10 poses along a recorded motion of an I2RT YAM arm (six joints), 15 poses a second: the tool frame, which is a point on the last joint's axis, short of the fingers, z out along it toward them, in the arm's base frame.
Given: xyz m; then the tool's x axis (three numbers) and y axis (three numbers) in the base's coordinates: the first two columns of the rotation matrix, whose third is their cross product.
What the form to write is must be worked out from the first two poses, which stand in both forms.
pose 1, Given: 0.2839 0.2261 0.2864 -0.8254 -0.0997 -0.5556 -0.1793 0.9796 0.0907
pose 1, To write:
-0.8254 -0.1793 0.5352 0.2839
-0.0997 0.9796 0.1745 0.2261
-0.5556 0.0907 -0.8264 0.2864
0 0 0 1

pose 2, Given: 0.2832 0.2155 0.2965 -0.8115 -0.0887 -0.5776 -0.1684 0.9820 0.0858
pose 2, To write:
-0.8115 -0.1684 0.5596 0.2832
-0.0887 0.9820 0.1669 0.2155
-0.5776 0.0858 -0.8118 0.2965
0 0 0 1

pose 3, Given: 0.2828 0.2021 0.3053 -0.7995 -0.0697 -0.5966 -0.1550 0.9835 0.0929
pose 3, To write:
-0.7995 -0.1550 0.5803 0.2828
-0.0697 0.9835 0.1667 0.2021
-0.5966 0.0929 -0.7971 0.3053
0 0 0 1

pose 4, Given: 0.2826 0.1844 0.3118 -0.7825 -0.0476 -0.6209 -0.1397 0.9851 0.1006
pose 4, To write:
-0.7825 -0.1397 0.6069 0.2826
-0.0476 0.9851 0.1655 0.1844
-0.6209 0.1006 -0.7775 0.3118
0 0 0 1

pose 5, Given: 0.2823 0.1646 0.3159 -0.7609 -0.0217 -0.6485 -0.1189 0.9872 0.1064
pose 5, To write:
-0.7609 -0.1189 0.6379 0.2823
-0.0217 0.9872 0.1581 0.1646
-0.6485 0.1064 -0.7537 0.3159
0 0 0 1

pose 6, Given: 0.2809 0.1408 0.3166 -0.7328 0.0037 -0.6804 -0.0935 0.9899 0.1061
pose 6, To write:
-0.7328 -0.0935 0.6739 0.2809
0.0037 0.9899 0.1414 0.1408
-0.6804 0.1061 -0.7251 0.3166
0 0 0 1

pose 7, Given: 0.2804 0.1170 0.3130 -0.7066 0.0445 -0.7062 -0.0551 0.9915 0.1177
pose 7, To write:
-0.7066 -0.0551 0.7054 0.2804
0.0445 0.9915 0.1221 0.1170
-0.7062 0.1177 -0.6981 0.3130
0 0 0 1

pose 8, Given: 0.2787 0.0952 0.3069 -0.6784 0.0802 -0.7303 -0.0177 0.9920 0.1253
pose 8, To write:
-0.6784 -0.0177 0.7345 0.2787
0.0802 0.9920 0.0979 0.0952
-0.7303 0.1253 -0.6716 0.3069
0 0 0 1

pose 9, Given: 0.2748 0.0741 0.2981 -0.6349 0.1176 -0.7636 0.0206 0.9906 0.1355
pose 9, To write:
-0.6349 0.0206 0.7724 0.2748
0.1176 0.9906 0.0703 0.0741
-0.7636 0.1355 -0.6314 0.2981
0 0 0 1

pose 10, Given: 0.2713 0.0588 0.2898 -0.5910 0.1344 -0.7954 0.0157 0.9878 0.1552
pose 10, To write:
-0.5910 0.0157 0.8066 0.2713
0.1344 0.9878 0.0792 0.0588
-0.7954 0.1552 -0.5859 0.2898
0 0 0 1

